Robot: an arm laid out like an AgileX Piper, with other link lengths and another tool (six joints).
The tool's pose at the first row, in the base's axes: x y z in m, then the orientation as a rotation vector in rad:
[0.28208 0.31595 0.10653 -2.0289 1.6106 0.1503]
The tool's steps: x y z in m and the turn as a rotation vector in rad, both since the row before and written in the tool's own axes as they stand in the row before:
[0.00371 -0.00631 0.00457 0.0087 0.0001 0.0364]
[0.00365 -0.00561 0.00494 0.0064 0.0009 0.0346]
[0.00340 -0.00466 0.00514 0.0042 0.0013 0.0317]
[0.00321 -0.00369 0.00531 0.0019 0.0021 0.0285]
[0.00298 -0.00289 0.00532 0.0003 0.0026 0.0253]
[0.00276 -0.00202 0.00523 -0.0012 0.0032 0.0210]
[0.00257 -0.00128 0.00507 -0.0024 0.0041 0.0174]
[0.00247 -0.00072 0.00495 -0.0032 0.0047 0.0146]
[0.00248 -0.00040 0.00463 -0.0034 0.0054 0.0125]
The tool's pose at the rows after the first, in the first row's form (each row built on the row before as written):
[0.29008 0.31577 0.10329 -1.9939 1.6461 0.1562]
[0.29745 0.31550 0.09945 -1.9618 1.6803 0.1626]
[0.30387 0.31528 0.09516 -1.9333 1.7119 0.1694]
[0.30932 0.31512 0.09043 -1.9091 1.7410 0.1763]
[0.31392 0.31504 0.08549 -1.8886 1.7674 0.1830]
[0.31757 0.31504 0.08042 -1.8728 1.7902 0.1889]
[0.32039 0.31510 0.07532 -1.8611 1.8103 0.1938]
[0.32258 0.31517 0.07019 -1.8525 1.8282 0.1979]
[0.32433 0.31507 0.06522 -1.8460 1.8446 0.2008]

